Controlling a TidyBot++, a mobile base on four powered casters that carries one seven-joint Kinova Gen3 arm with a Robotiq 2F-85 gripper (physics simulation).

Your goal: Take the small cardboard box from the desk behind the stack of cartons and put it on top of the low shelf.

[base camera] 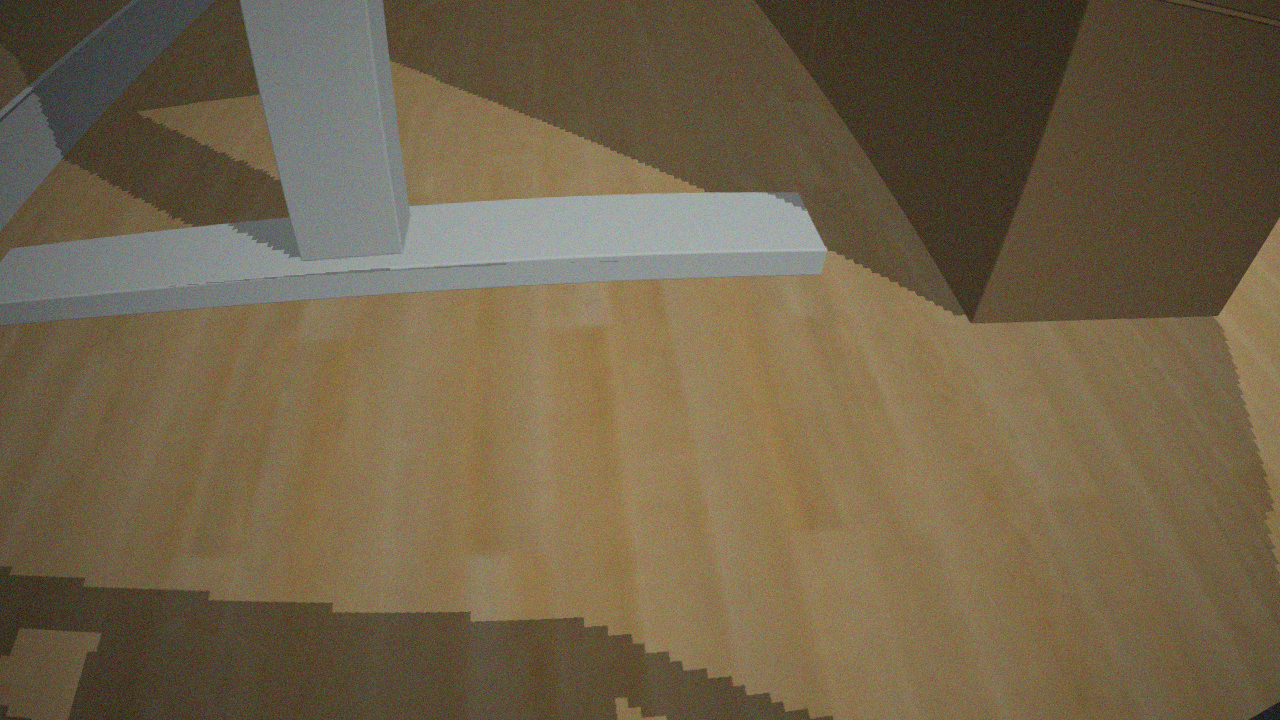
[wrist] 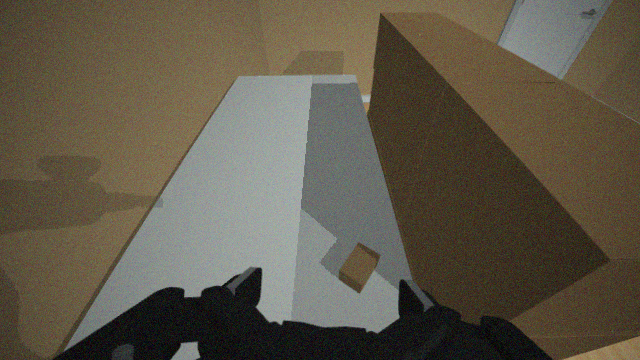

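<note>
The small cardboard box sits on the white desk in the wrist view, near the desk's right edge and turned at an angle. The tall stack of cartons stands close along the desk's right side. My gripper is open and empty, above the desk and apart from the box; in the wrist view the box shows between the fingertips, nearer the right one. The low shelf does not show in either view.
The desk's white foot and upright leg stand on the wood floor, left of the cartons in the base view. A wall runs along the desk's left side. A white door is at the far right.
</note>
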